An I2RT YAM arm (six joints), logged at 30 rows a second.
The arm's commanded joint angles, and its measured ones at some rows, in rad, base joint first. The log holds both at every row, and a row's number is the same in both.
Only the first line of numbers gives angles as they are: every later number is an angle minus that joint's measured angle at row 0.
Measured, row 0:
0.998, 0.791, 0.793, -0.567, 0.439, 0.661
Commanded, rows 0 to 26:
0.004, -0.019, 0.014, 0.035, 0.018, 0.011
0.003, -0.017, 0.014, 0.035, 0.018, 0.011
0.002, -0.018, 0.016, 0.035, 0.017, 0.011
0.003, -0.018, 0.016, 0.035, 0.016, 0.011
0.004, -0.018, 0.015, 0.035, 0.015, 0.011
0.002, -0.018, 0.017, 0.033, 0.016, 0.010
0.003, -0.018, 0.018, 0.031, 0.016, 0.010
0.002, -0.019, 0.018, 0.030, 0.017, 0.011
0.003, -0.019, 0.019, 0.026, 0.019, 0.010
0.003, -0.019, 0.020, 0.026, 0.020, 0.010
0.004, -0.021, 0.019, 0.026, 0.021, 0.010
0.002, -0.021, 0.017, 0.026, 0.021, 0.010
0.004, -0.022, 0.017, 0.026, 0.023, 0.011
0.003, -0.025, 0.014, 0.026, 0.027, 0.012
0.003, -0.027, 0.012, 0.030, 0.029, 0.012
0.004, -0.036, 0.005, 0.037, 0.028, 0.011
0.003, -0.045, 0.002, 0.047, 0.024, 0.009
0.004, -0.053, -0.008, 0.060, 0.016, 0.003
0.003, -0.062, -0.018, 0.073, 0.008, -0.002
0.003, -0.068, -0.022, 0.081, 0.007, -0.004
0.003, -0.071, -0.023, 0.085, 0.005, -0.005
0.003, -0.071, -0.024, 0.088, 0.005, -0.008
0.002, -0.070, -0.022, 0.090, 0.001, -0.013
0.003, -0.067, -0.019, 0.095, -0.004, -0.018
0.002, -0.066, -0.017, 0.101, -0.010, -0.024
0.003, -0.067, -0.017, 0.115, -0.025, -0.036
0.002, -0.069, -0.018, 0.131, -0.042, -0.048
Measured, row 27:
0.000, -0.062, -0.025, 0.039, -0.012, -0.010
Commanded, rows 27 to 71:
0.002, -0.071, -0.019, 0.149, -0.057, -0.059
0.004, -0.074, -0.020, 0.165, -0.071, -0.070
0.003, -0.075, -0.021, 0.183, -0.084, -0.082
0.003, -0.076, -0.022, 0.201, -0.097, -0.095
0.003, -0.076, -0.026, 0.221, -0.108, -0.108
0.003, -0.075, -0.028, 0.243, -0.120, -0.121
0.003, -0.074, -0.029, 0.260, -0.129, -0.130
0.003, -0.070, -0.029, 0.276, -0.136, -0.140
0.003, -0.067, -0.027, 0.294, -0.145, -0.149
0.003, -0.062, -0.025, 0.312, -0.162, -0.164
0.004, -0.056, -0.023, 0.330, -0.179, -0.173
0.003, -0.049, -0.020, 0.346, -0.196, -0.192
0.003, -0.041, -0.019, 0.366, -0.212, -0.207
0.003, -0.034, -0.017, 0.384, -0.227, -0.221
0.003, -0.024, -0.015, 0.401, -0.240, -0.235
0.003, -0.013, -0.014, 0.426, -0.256, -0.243
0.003, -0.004, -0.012, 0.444, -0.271, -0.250
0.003, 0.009, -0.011, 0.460, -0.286, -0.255
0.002, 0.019, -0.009, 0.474, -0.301, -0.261
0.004, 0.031, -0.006, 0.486, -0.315, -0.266
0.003, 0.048, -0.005, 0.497, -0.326, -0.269
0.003, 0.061, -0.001, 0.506, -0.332, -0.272
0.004, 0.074, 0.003, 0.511, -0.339, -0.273
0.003, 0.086, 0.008, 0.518, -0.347, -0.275
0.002, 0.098, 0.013, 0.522, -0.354, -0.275
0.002, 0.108, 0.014, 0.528, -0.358, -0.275
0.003, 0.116, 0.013, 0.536, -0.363, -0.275
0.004, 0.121, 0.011, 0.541, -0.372, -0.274
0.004, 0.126, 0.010, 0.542, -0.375, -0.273
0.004, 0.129, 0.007, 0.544, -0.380, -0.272
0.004, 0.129, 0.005, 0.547, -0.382, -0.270
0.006, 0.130, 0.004, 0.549, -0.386, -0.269
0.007, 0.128, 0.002, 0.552, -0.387, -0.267
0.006, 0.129, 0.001, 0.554, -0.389, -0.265
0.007, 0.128, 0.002, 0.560, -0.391, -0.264
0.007, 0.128, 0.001, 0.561, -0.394, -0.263
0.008, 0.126, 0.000, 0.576, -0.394, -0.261
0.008, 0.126, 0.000, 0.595, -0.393, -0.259
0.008, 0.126, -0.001, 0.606, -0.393, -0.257
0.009, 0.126, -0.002, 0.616, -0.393, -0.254
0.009, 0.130, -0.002, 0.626, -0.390, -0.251
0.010, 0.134, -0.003, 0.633, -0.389, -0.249
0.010, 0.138, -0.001, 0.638, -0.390, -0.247
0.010, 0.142, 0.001, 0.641, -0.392, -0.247
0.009, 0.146, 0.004, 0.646, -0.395, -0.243
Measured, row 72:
0.003, 0.135, -0.032, 0.552, -0.387, -0.249
